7 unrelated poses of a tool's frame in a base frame.
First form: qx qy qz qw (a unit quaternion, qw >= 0); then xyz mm.
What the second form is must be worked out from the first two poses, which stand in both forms.
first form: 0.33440 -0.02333 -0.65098 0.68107 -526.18 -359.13 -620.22
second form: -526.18 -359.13 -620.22 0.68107 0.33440 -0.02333 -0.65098
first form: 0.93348 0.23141 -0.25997 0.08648 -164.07 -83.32 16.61
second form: -164.07 -83.32 16.61 0.08648 0.93348 0.23141 -0.25997
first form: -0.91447 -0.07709 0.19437 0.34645 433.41 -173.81 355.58
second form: 433.41 -173.81 355.58 0.34645 -0.91447 -0.07709 0.19437
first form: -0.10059 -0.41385 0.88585 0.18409 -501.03 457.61 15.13
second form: -501.03 457.61 15.13 0.18409 -0.10059 -0.41385 0.88585
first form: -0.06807 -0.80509 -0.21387 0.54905 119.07 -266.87 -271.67
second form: 119.07 -266.87 -271.67 0.54905 -0.06807 -0.80509 -0.21387
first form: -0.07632 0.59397 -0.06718 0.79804 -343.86 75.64 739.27
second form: -343.86 75.64 739.27 0.79804 -0.07632 0.59397 -0.06718
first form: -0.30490 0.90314 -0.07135 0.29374 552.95 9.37 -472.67
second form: 552.95 9.37 -472.67 0.29374 -0.30490 0.90314 -0.07135
